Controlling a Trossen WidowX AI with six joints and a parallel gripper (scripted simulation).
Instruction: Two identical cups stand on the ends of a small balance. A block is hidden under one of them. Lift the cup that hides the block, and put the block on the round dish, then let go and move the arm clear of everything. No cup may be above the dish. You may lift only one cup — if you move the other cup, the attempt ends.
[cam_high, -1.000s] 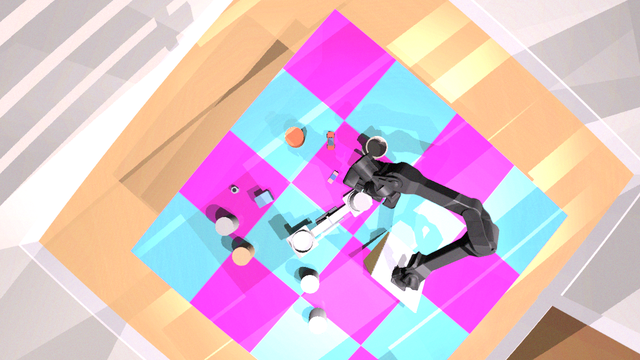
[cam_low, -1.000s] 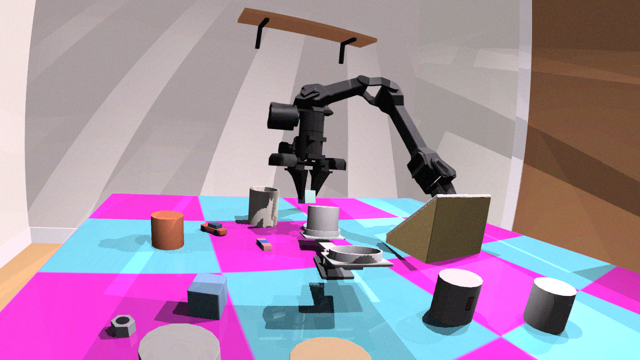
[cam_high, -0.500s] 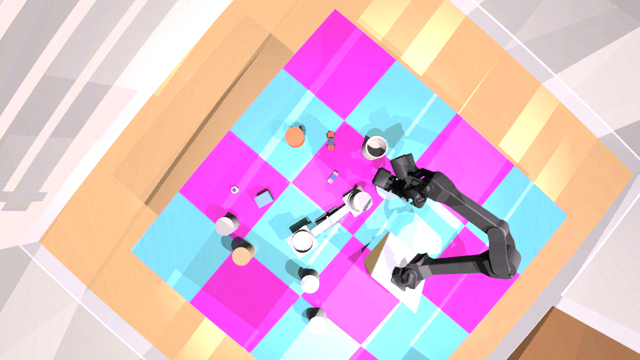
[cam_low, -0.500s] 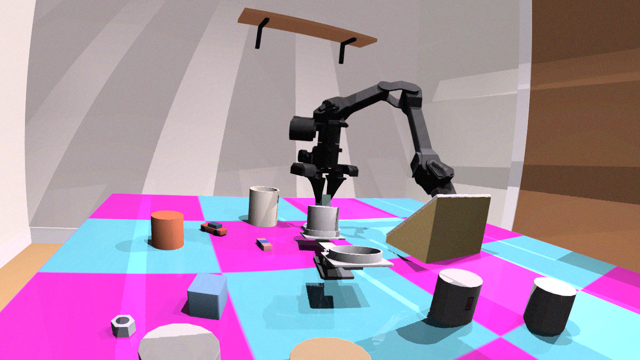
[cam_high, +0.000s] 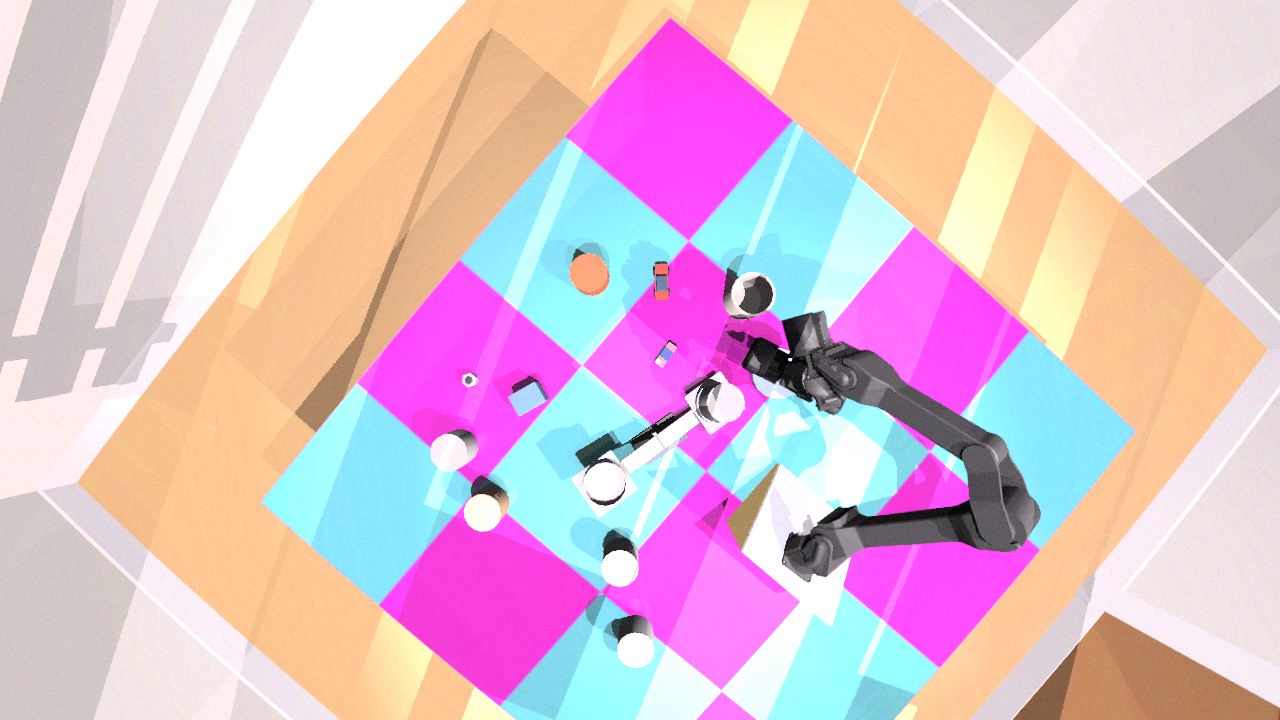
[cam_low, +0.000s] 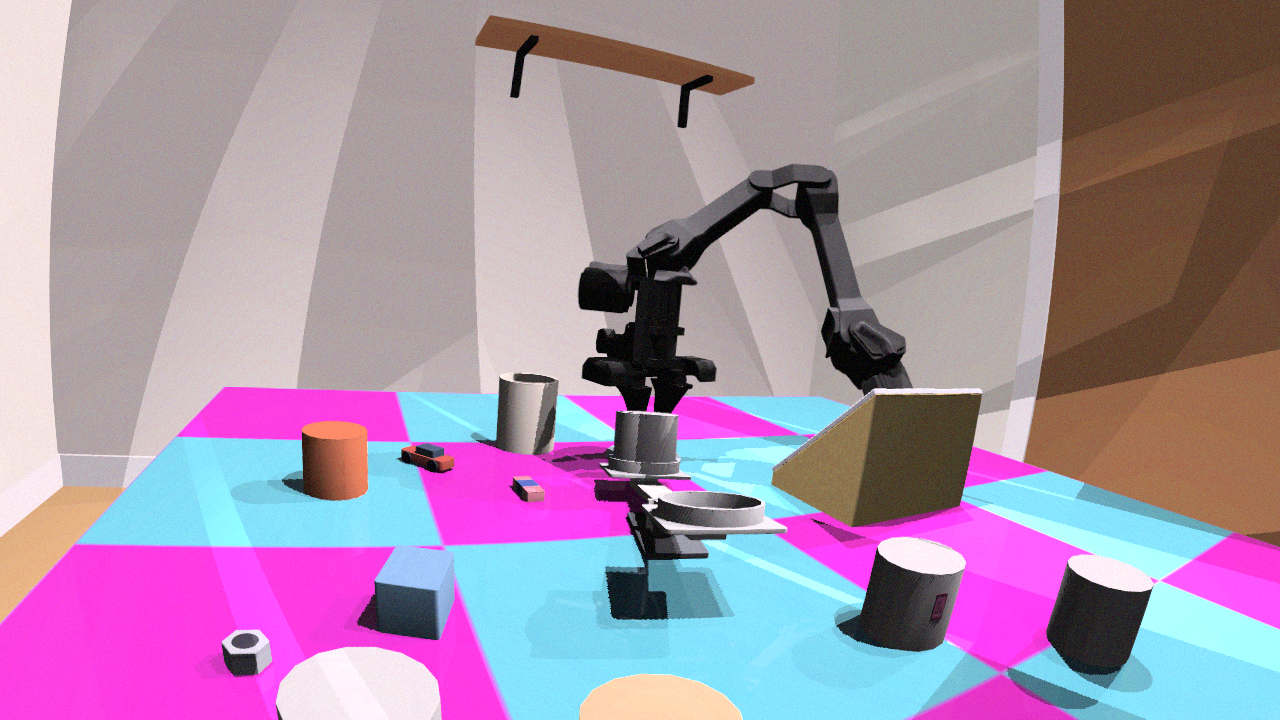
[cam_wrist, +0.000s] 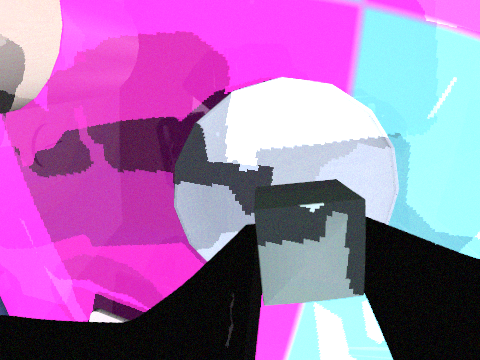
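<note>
My gripper tip is now 3 cm above the round dish. From my gripper tip the other things lie so: white tube (14 cm ahead, 7 cm to the right, 1 cm above); balance beam (11 cm ahead, 24 cm to the left); balance (12 cm ahead, 24 cm to the left, 1 cm below).
</note>
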